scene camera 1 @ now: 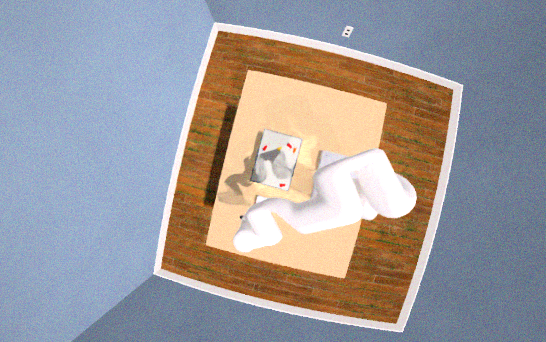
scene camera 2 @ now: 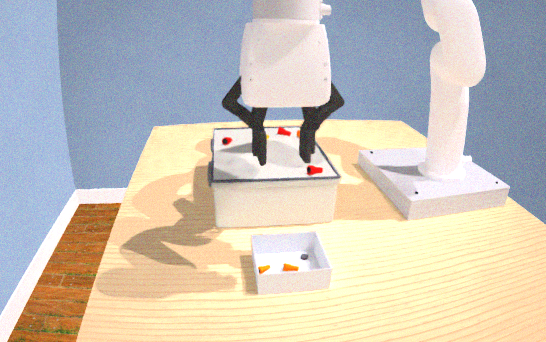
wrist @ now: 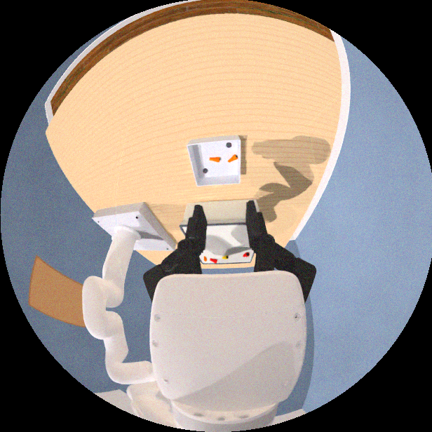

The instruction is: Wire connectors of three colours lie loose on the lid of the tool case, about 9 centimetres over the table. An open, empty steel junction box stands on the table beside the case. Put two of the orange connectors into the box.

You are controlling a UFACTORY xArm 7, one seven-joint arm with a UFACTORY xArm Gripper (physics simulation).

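Frame: origin at the arm's base, x left, y back, z up, level; metres.
Where they show: gripper, fingertip midpoint: (scene camera 2: 283, 160); arm's base, origin of the base link: (scene camera 2: 441, 172).
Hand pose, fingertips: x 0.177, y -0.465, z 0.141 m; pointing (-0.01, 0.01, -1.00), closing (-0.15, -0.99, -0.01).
Observation:
Each offset is from my fingertips to the top centre of the thing.
Two orange connectors lie apart on the floor of the steel junction box @[dx -0.015, dy +0.020, dz -0.148 m] (scene camera 2: 295, 283) (wrist: 197, 162): one orange connector @[dx -0.015, dy +0.024, dz -0.172 m] (scene camera 2: 290, 267) (wrist: 215, 159) near the middle, the other orange connector @[dx -0.024, dy -0.016, dz -0.172 m] (scene camera 2: 263, 269) (wrist: 233, 158) near a side wall. A third orange connector @[dx -0.351, dy +0.163, dz -0.083 m] (scene camera 1: 294, 150) (scene camera 2: 299, 134) (wrist: 205, 258) lies on the lid of the tool case @[dx -0.292, dy +0.065, dz -0.091 m] (scene camera 1: 274, 172) (scene camera 2: 274, 204), partly behind a finger in scene camera 2. My gripper (scene camera 2: 284, 161) (wrist: 224, 211) is partly open and empty, above the lid. In scene camera 1 the arm hides the gripper and most of the box.
Three red connectors @[dx -0.350, dy +0.001, dz -0.079 m] (scene camera 1: 265, 148) @[dx -0.374, dy +0.135, dz -0.079 m] (scene camera 1: 289, 146) @[dx -0.155, dy +0.115, dz -0.079 m] (scene camera 1: 282, 185) and a yellow connector @[dx -0.353, dy +0.082, dz -0.080 m] (scene camera 1: 279, 149) (scene camera 2: 267, 136) (wrist: 225, 257) lie on the lid. The arm's base plate (scene camera 2: 450, 200) (wrist: 117, 212) stands beside the case. The box stands close in front of the case in scene camera 2.

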